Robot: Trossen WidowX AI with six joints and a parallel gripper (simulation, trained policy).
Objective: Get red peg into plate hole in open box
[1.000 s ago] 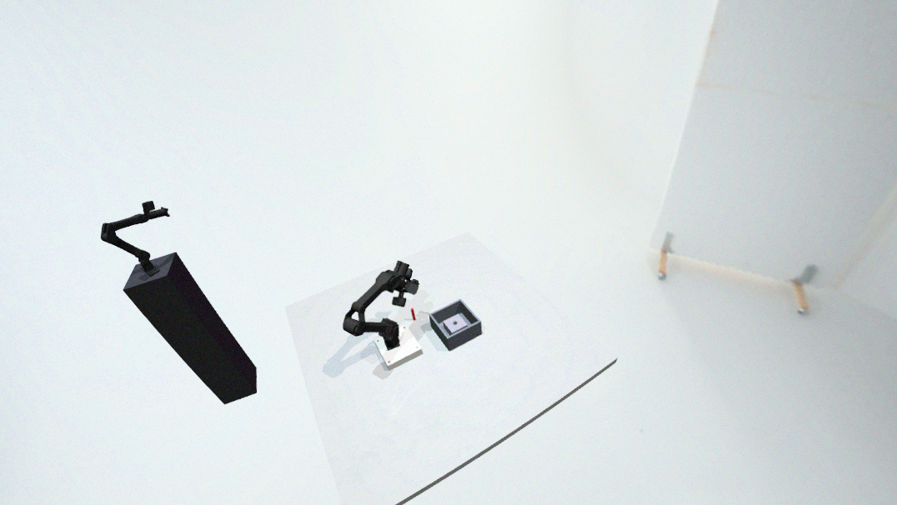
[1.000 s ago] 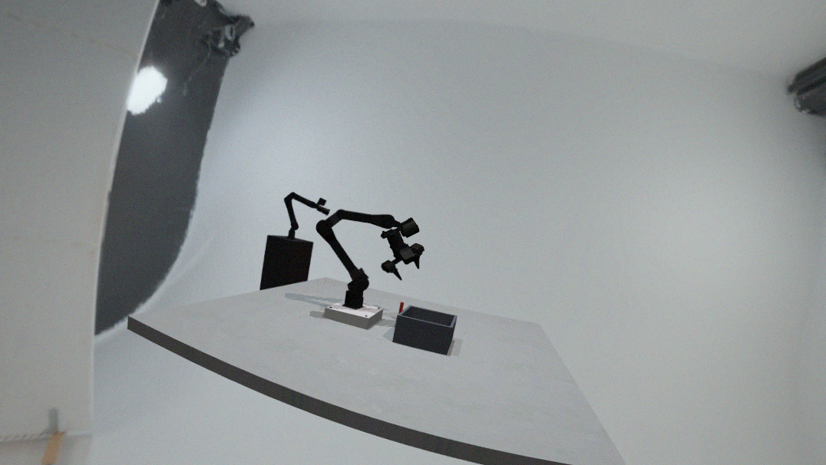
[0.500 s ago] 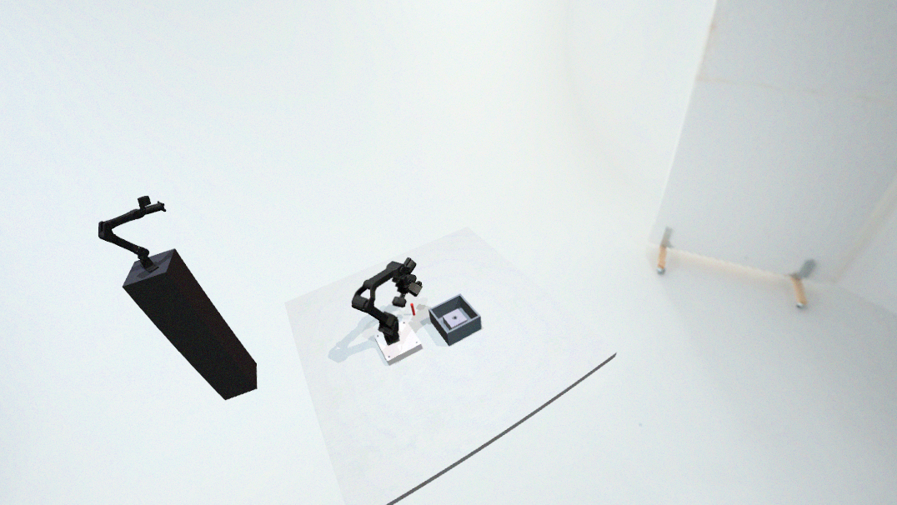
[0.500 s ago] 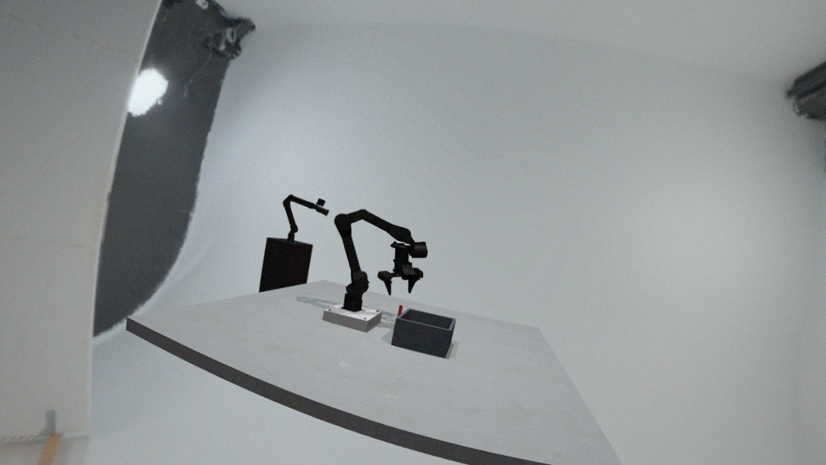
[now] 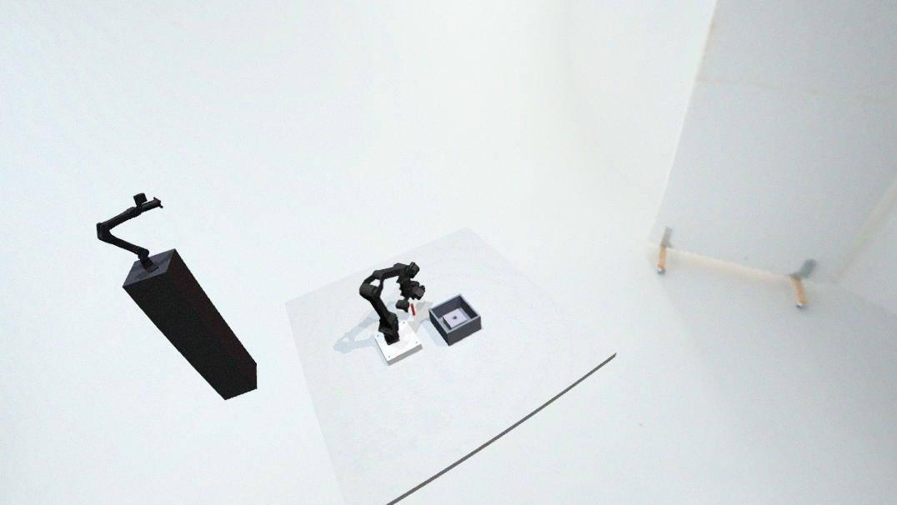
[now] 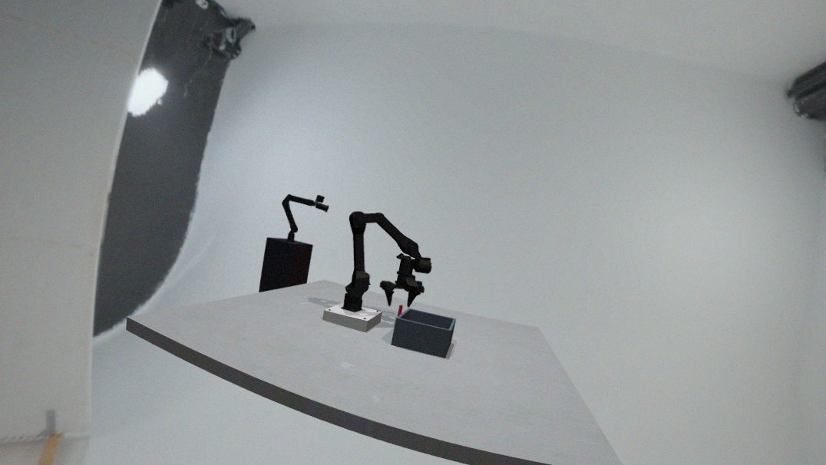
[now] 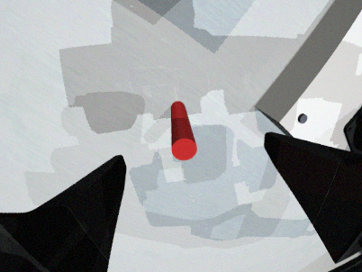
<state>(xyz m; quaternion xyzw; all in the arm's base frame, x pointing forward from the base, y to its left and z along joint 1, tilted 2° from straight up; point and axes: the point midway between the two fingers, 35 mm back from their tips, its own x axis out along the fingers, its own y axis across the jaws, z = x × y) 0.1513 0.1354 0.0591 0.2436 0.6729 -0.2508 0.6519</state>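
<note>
Now: the red peg 1 cm ahead of my gripper tip and 3 cm below it. From my gripper tip the other things lie so: dark grey box 17 cm ahead, 17 cm to the right, 5 cm below.
</note>
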